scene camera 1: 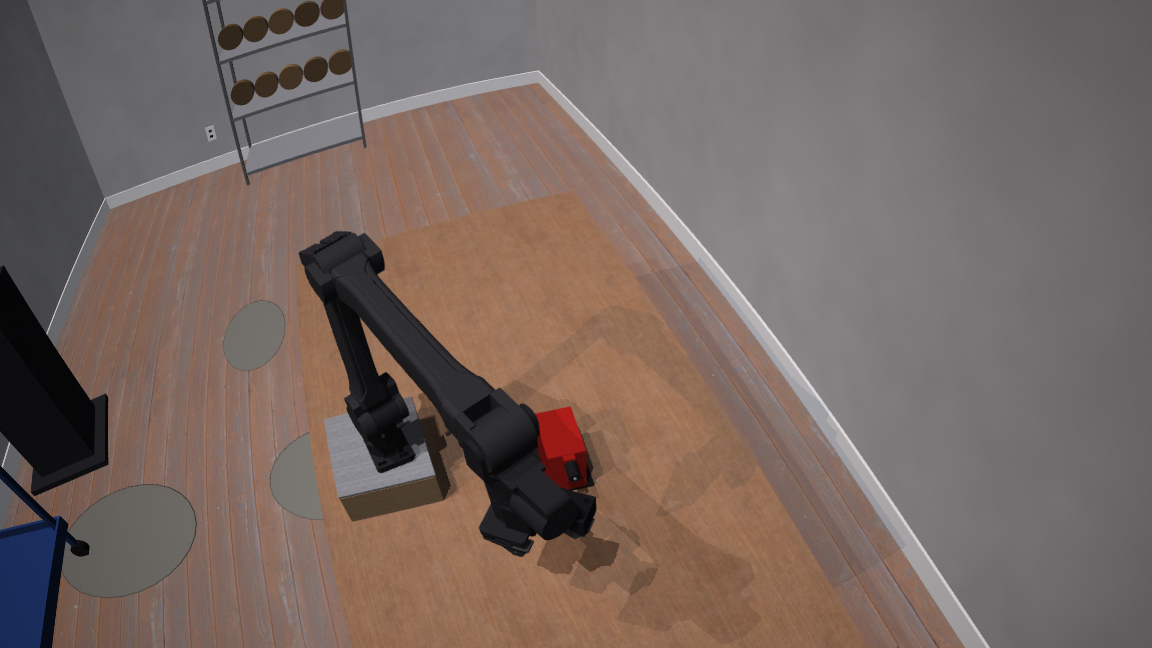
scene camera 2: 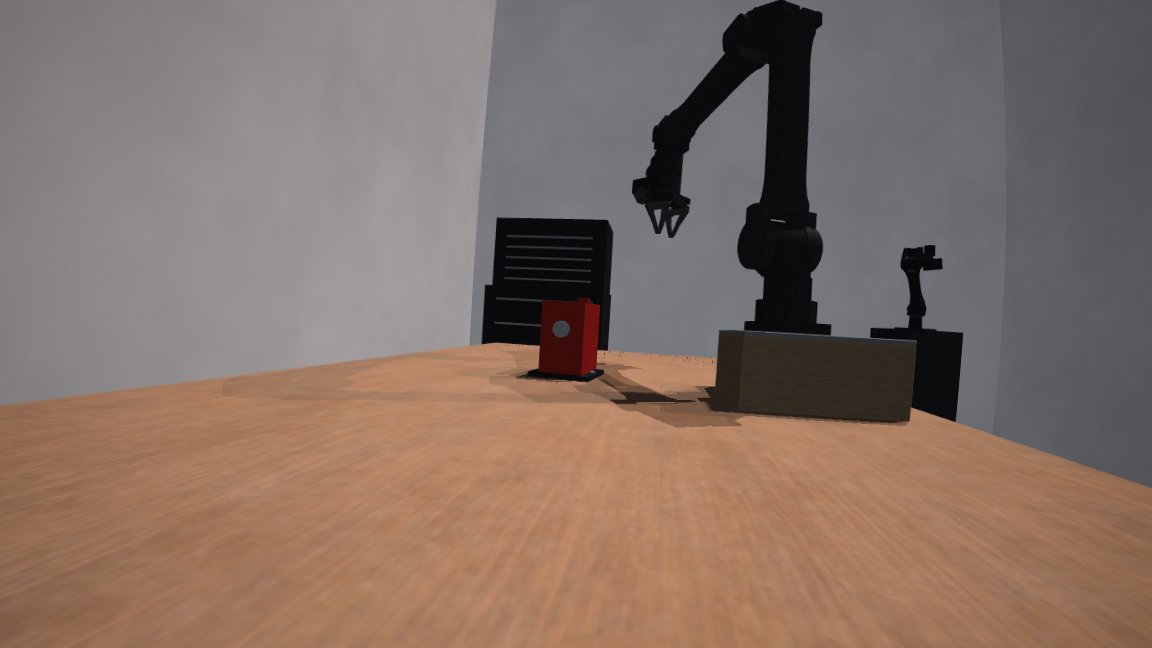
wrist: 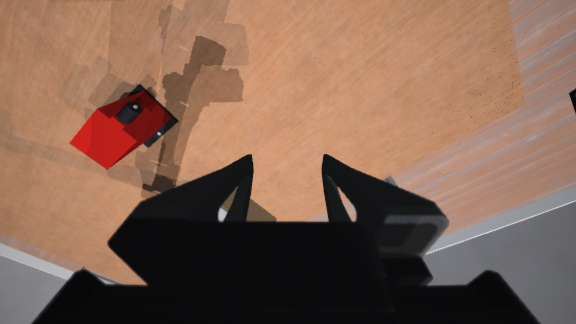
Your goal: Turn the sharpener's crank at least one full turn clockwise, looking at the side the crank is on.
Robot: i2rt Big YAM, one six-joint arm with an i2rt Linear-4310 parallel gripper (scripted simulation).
Path:
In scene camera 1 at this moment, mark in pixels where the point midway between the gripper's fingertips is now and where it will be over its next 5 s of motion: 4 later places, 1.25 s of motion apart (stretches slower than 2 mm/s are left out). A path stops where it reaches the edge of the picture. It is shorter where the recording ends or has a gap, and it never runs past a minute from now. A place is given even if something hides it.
My gripper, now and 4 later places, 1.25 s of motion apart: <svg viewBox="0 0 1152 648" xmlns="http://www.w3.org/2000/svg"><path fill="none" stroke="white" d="M524 541L570 496L578 456L577 470L575 472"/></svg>

